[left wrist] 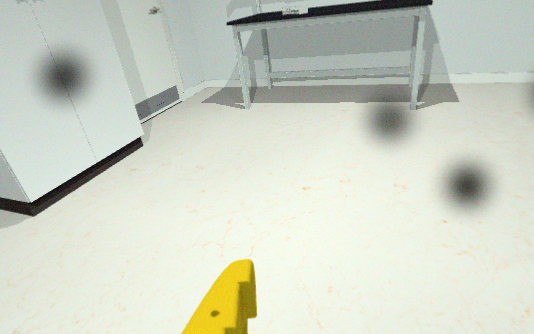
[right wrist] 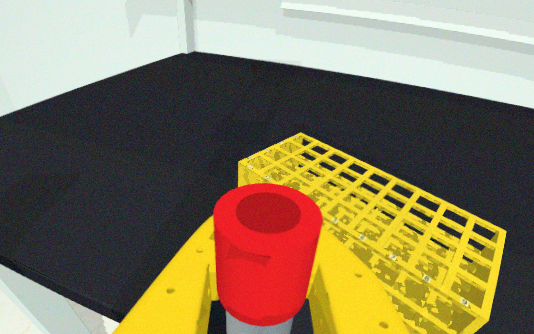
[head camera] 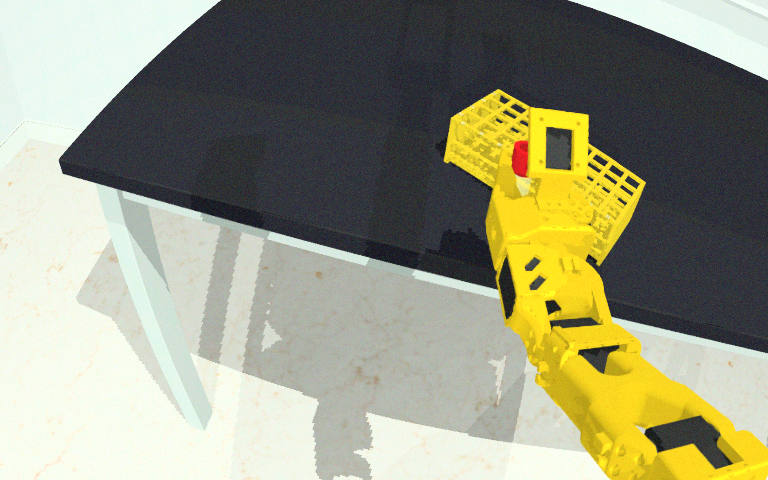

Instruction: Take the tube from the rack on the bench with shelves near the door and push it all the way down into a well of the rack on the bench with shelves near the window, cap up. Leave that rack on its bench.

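Places are measured from the left arm's base along level axes (x back, y right, z up), in centimetres.
Pixels of known places: left hand, its tool point: (left wrist: 253, 279); right hand, its tool point: (right wrist: 233, 229) (head camera: 508, 156).
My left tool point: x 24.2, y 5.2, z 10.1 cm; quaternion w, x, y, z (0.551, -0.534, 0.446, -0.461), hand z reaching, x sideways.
Note:
Behind a point stands the place of what it marks.
The tube has a red cap (head camera: 520, 159) @(x -36.2, y 27.1, z 13.8 cm) (right wrist: 267, 280) @(x -36.0, y 27.7, z 13.8 cm) and a pale shaft. It is cap up and roughly upright in my right gripper (head camera: 524, 182) @(x -38.2, y 26.8, z 12.4 cm) (right wrist: 266, 295), which is shut on it just below the cap. The yellow rack (head camera: 618, 223) @(x -40.8, y 40.1, z 4.4 cm) (right wrist: 495, 280) @(x -43.0, y 41.9, z 4.4 cm) stands on the dark bench, partly behind the right gripper in the head view. In the right wrist view the cap overlaps the rack's near left part. The tube's lower end is hidden, so I cannot tell whether it is in a well. My left gripper (left wrist: 243, 280) shows one notched jaw and is fully open, over the floor.
The dark bench top (head camera: 317, 141) @(x -55.0, y 11.8, z -1.3 cm) (right wrist: 125, 130) @(x -67.2, y 5.7, z -1.3 cm) has its front edge below the right arm. In the left wrist view another bench (left wrist: 350, 11) @(x 276.3, y -16.7, z -2.8 cm) with a small pale rack (left wrist: 295, 10) @(x 289.0, y 23.2, z 1.5 cm) stands far off, with a door (left wrist: 150, 55) @(x 312.4, y 164.5, z -22.7 cm) and a white cabinet (left wrist: 55, 125) @(x 166.4, y 153.4, z -35.2 cm) at the left.

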